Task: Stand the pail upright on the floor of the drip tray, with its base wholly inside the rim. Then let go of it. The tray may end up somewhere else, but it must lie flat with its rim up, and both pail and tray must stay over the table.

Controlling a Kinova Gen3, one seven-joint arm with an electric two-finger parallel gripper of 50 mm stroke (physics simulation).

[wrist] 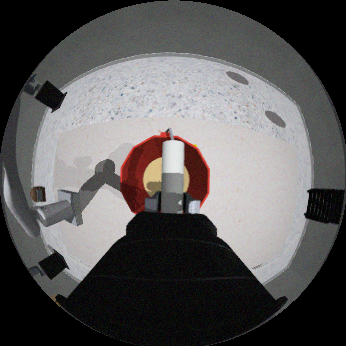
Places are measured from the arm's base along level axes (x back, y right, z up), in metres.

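Where they show: gripper, fingertip midpoint: [171,198]; arm's base, link origin: [67,208].
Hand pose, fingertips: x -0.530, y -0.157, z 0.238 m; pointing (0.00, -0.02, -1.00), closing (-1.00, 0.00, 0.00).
Observation:
Each offset is from my fingertips to the top centre of the thing. "*": to the spot under its first point. Level surfaces: height alone.
The red pail @[* dx -0.066, dy -0.047, dz -0.110 m] [199,172] with a tan inner bottom is at the centre of the wrist view, seen from above with its mouth facing the camera. Its handle has a white and grey grip @[dx +0.001, dy -0.026, dz +0.031 m] [173,157] lying over the mouth. My gripper [171,198] is shut on this grip, one finger on each side, near the lower side of the pail. A tiny yellow bit of the drip tray @[* dx -0.086, dy -0.160, dz -0.271 m] [195,145] shows at the pail's upper right edge. The pail hides the rest of the tray. The height of the pail's base above the tray cannot be told.
The pale table top @[dz -0.296 m] [250,200] lies around the pail, with a speckled floor [165,85] beyond its far edge. A grey arm part [55,212] and a small brown object [38,194] show at the left. A black ribbed object [325,206] stands far right. Shadows fall left of the pail.

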